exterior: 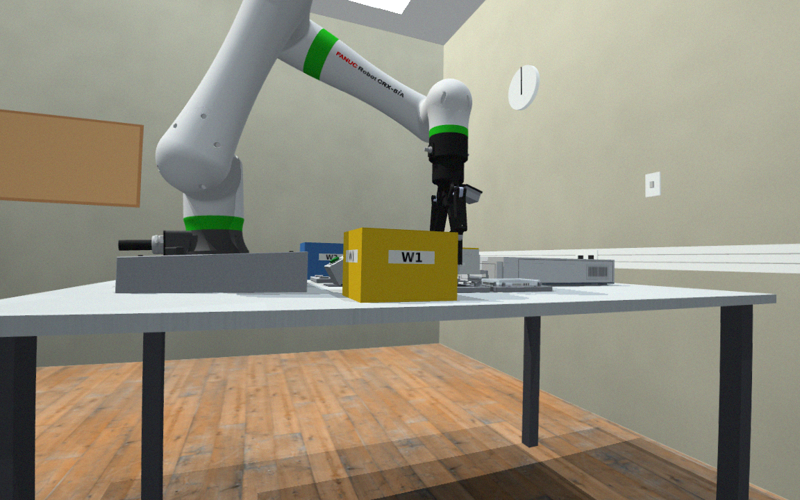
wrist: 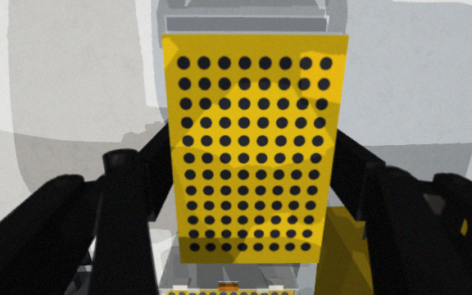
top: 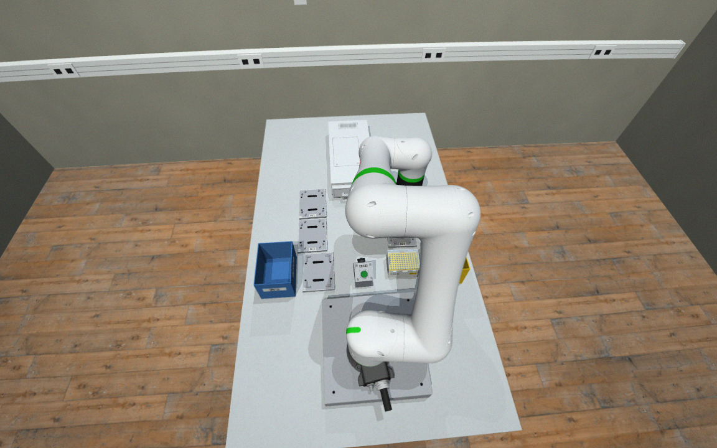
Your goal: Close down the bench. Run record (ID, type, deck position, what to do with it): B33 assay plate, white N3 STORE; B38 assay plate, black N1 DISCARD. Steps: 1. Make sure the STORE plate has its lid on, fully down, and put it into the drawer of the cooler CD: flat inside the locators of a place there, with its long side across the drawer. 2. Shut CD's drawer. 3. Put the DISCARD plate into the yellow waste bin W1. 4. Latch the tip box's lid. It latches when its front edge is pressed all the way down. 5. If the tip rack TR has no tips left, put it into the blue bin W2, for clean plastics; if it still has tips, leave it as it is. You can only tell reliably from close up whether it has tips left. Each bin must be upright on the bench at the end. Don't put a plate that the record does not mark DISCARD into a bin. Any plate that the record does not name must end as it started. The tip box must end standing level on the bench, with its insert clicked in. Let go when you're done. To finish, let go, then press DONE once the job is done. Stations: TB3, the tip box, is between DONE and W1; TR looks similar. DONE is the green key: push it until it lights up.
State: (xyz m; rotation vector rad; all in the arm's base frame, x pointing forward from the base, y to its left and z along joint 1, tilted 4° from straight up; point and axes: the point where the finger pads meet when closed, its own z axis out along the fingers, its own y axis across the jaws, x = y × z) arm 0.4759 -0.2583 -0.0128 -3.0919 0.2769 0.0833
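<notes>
Now: hand 8 cm above the nest N4. Round my hand: tip rack TR: 1 cm behind, 1 cm below; N2 label: 11 cm ahead, 2 cm to the right, 8 cm below; N4 nest label: 7 cm behind, 1 cm to the left, 8 cm below.
</notes>
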